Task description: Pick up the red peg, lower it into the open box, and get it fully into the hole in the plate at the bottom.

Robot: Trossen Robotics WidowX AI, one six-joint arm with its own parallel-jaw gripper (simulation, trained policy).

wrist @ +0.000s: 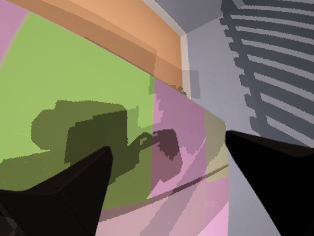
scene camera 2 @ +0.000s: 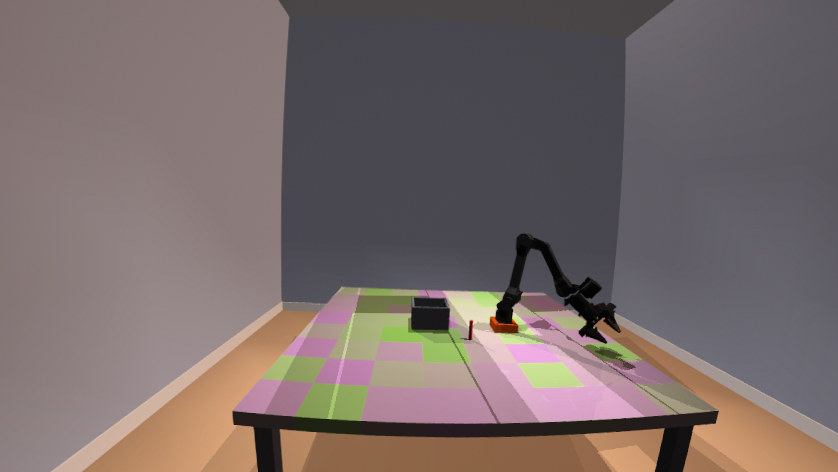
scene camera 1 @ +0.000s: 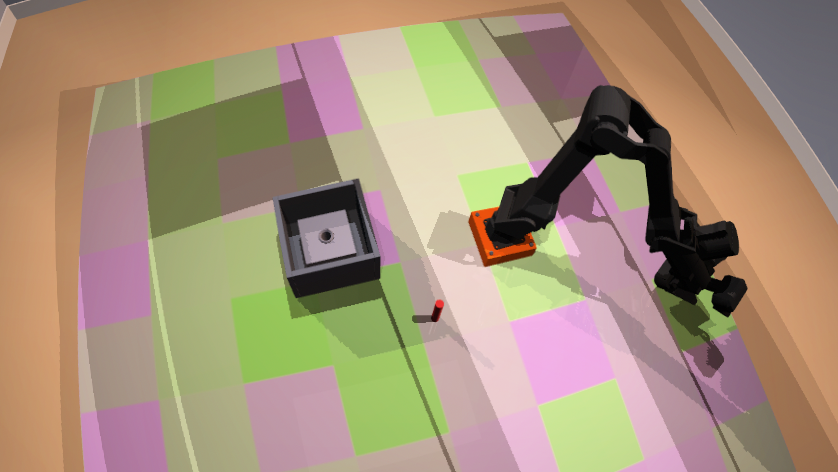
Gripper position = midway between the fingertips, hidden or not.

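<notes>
Scene camera 1 gives me my gripper (scene camera 1: 711, 309), along with a dark grey box (scene camera 1: 305, 281) and a plate (scene camera 1: 325, 238). In scene camera 2 I find the dark grey box (scene camera 2: 426, 313) and my gripper (scene camera 2: 613, 337). The wrist view has my gripper (wrist: 169, 145), but the dark grey box is out of frame in the wrist view, and the plate is out of frame in the wrist view too.
</notes>
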